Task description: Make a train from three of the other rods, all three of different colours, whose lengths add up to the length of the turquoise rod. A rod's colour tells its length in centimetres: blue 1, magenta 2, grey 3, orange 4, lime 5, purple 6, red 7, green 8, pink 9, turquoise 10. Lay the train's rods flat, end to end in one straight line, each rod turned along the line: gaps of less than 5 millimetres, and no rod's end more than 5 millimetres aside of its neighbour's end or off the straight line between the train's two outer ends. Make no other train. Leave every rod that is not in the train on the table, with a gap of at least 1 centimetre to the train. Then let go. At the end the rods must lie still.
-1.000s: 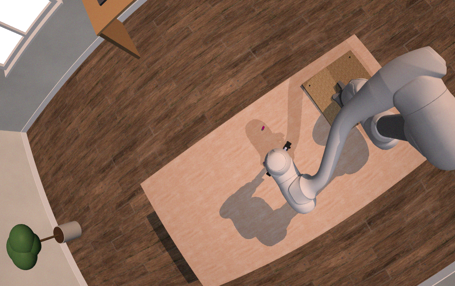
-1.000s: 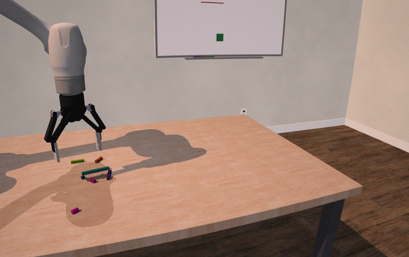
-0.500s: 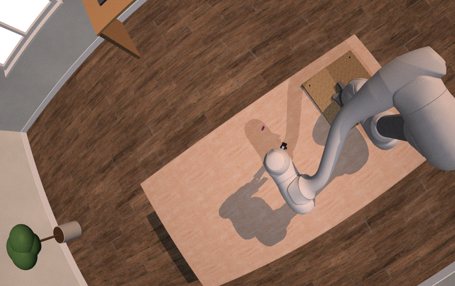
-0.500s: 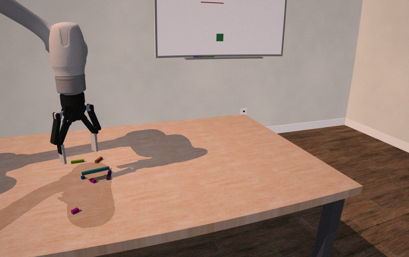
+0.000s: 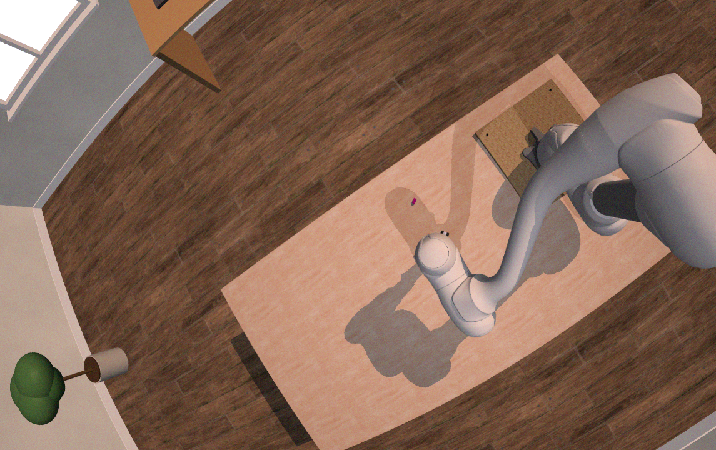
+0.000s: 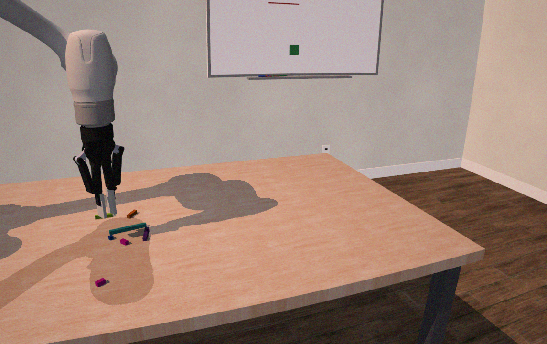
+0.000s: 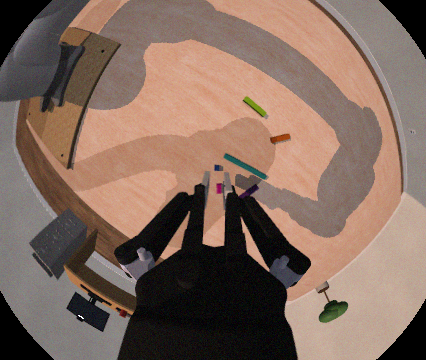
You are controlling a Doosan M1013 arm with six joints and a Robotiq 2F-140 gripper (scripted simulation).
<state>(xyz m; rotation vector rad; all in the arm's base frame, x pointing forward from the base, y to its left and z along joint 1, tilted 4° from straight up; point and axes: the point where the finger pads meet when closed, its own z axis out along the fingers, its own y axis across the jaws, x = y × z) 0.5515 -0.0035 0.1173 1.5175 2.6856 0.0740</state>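
Now: the blue rod 100 mm below my hand. Also, from my hand: purple rod 90 mm ahead, 10 mm to the right, 100 mm below; then turquoise rod 50 mm ahead, 40 mm to the left, 100 mm below; then lime rod 10 mm behind, 140 mm to the left, 100 mm below.
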